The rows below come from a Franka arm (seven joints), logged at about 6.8 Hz.
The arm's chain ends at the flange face. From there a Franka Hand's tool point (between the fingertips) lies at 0.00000 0.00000 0.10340 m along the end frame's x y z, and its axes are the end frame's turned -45 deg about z.
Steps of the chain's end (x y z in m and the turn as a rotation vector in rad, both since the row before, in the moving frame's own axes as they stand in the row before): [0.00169 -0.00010 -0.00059 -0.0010 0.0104 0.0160]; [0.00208 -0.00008 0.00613 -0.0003 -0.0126 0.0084]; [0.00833 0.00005 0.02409 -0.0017 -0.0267 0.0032]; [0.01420 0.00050 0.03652 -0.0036 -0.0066 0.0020]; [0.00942 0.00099 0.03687 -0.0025 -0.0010 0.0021]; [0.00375 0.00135 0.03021 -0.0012 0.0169 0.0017]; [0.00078 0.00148 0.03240 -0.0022 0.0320 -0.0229]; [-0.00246 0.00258 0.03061 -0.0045 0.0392 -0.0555]
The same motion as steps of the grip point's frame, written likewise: [0.00195 0.00196 -0.00060 -0.0081 0.0066 0.0160]; [0.00059 0.00051 0.00612 0.0087 -0.0091 0.0084]; [0.00378 0.00409 0.02405 0.0177 -0.0201 0.0032]; [0.00894 0.01017 0.03652 0.0021 -0.0072 0.0020]; [0.00570 0.00747 0.03687 -0.0011 -0.0025 0.0021]; [0.00284 0.00493 0.03020 -0.0128 0.0111 0.0017]; [0.00171 0.00407 0.03235 -0.0242 0.0211 -0.0229]; [-0.00094 0.00321 0.03053 -0.0309 0.0245 -0.0555]
